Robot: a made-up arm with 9 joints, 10 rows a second.
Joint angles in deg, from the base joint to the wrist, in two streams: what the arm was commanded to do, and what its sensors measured. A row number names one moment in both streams.
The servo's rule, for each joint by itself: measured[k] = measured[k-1] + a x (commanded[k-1-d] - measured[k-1]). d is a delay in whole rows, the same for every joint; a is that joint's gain. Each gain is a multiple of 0.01, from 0.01 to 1. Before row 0 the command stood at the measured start. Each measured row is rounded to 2 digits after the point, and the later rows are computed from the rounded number. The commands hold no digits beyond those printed.
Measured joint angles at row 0:
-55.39, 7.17, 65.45, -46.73, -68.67, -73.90, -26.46, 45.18, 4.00
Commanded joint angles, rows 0 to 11:
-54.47, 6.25, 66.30, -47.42, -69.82, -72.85, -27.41, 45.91, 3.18
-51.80, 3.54, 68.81, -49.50, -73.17, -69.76, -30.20, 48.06, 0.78
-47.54, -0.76, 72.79, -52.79, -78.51, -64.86, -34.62, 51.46, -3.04
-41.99, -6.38, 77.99, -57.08, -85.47, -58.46, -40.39, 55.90, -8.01
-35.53, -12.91, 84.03, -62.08, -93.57, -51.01, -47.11, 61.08, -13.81
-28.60, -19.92, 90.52, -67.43, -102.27, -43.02, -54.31, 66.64, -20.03
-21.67, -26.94, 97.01, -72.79, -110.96, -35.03, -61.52, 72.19, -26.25
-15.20, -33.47, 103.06, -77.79, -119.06, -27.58, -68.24, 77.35, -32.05
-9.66, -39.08, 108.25, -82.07, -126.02, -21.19, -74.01, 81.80, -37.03
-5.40, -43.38, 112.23, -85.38, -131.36, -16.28, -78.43, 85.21, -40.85
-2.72, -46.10, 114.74, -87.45, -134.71, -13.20, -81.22, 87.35, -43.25
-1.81, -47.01, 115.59, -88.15, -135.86, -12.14, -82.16, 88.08, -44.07
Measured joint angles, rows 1 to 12:
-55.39, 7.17, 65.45, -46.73, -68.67, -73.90, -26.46, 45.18, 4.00
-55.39, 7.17, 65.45, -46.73, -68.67, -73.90, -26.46, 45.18, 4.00
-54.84, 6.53, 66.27, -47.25, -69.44, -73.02, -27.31, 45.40, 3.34
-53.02, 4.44, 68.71, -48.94, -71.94, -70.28, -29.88, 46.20, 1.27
-49.73, 0.80, 72.63, -51.83, -76.34, -65.73, -34.10, 47.78, -2.22
-45.09, -4.23, 77.78, -55.77, -82.46, -59.62, -39.70, 50.22, -6.91
-39.35, -10.31, 83.78, -60.50, -89.90, -52.39, -46.29, 53.48, -12.50
-32.90, -17.04, 90.25, -65.70, -98.19, -44.52, -53.43, 57.43, -18.60
-26.16, -23.97, 96.74, -71.02, -106.75, -36.55, -60.63, 61.86, -24.80
-19.58, -30.62, 102.81, -76.10, -115.00, -29.02, -67.40, 66.51, -30.67
-13.63, -36.54, 108.03, -80.58, -122.38, -22.44, -73.28, 71.10, -35.82
-8.69, -41.33, 112.06, -84.18, -128.40, -17.27, -77.86, 75.33, -39.89
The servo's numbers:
d 2
a 0.60 0.70 0.96 0.75 0.67 0.84 0.89 0.30 0.81

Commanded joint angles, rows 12 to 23:
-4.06, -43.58, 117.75, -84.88, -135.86, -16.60, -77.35, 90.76, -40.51
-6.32, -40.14, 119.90, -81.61, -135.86, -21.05, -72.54, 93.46, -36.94
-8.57, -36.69, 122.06, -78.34, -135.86, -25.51, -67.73, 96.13, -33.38
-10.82, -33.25, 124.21, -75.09, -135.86, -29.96, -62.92, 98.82, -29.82
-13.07, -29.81, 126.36, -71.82, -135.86, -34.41, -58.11, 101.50, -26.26
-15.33, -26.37, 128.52, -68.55, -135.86, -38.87, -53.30, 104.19, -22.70
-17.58, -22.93, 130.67, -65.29, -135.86, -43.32, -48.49, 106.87, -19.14
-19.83, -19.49, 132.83, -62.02, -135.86, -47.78, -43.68, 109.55, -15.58
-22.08, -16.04, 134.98, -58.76, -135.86, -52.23, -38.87, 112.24, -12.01
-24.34, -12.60, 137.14, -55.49, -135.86, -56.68, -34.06, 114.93, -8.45
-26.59, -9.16, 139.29, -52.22, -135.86, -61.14, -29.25, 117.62, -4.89
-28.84, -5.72, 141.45, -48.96, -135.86, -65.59, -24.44, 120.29, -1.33
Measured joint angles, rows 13 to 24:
-5.11, -44.67, 114.63, -86.63, -132.63, -13.85, -80.85, 78.94, -42.61
-3.13, -46.31, 115.55, -87.77, -134.79, -12.41, -82.02, 81.68, -43.79
-3.69, -44.40, 117.66, -85.60, -135.51, -15.93, -77.86, 84.40, -41.13
-5.27, -41.42, 119.81, -82.61, -135.74, -20.23, -73.13, 87.12, -37.74
-7.25, -38.11, 121.97, -79.41, -135.82, -24.67, -68.32, 89.82, -34.21
-9.39, -34.71, 124.12, -76.17, -135.85, -29.11, -63.51, 92.52, -30.65
-11.60, -31.28, 126.27, -72.91, -135.86, -33.56, -58.70, 95.21, -27.09
-13.84, -27.84, 128.43, -69.64, -135.86, -38.02, -53.89, 97.90, -23.53
-16.08, -24.40, 130.58, -66.38, -135.86, -42.47, -49.08, 100.59, -19.97
-18.33, -20.96, 132.74, -63.11, -135.86, -46.93, -44.27, 103.28, -16.41
-20.58, -17.52, 134.89, -59.85, -135.86, -51.38, -39.46, 105.97, -12.85
-22.84, -14.08, 137.05, -56.58, -135.86, -55.83, -34.65, 108.66, -9.29

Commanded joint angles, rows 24 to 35:
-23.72, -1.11, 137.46, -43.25, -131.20, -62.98, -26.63, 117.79, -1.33
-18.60, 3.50, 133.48, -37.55, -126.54, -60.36, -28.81, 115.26, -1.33
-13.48, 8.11, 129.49, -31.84, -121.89, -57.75, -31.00, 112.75, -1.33
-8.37, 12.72, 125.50, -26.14, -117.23, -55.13, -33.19, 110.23, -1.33
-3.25, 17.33, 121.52, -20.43, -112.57, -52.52, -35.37, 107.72, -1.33
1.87, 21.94, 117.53, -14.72, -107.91, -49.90, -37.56, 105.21, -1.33
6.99, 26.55, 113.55, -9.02, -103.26, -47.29, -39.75, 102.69, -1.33
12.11, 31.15, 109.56, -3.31, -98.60, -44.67, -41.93, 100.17, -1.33
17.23, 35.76, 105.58, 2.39, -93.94, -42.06, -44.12, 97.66, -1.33
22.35, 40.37, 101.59, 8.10, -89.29, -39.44, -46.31, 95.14, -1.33
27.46, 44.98, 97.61, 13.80, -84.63, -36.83, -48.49, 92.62, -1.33
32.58, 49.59, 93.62, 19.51, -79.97, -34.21, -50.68, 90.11, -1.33
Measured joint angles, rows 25 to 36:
-25.09, -10.64, 139.20, -53.31, -135.86, -60.29, -29.84, 111.35, -5.73
-27.34, -7.20, 141.36, -50.05, -135.86, -64.74, -25.03, 114.03, -2.17
-25.17, -2.94, 137.62, -44.95, -132.74, -63.26, -26.45, 115.16, -1.49
-21.23, 1.57, 133.65, -39.40, -128.59, -60.82, -28.55, 115.19, -1.36
-16.58, 6.15, 129.66, -33.73, -124.10, -58.24, -30.73, 114.46, -1.34
-11.65, 10.75, 125.67, -28.04, -119.50, -55.63, -32.92, 113.19, -1.33
-6.61, 15.36, 121.69, -22.33, -114.86, -53.02, -35.10, 111.55, -1.33
-1.52, 19.97, 117.70, -16.62, -110.20, -50.40, -37.29, 109.65, -1.33
3.59, 24.58, 113.72, -10.92, -105.55, -47.79, -39.48, 107.56, -1.33
8.70, 29.18, 109.73, -5.21, -100.89, -45.17, -41.66, 105.34, -1.33
13.82, 33.79, 105.75, 0.49, -96.23, -42.56, -43.85, 103.04, -1.33
18.94, 38.40, 101.76, 6.20, -91.58, -39.94, -46.04, 100.67, -1.33

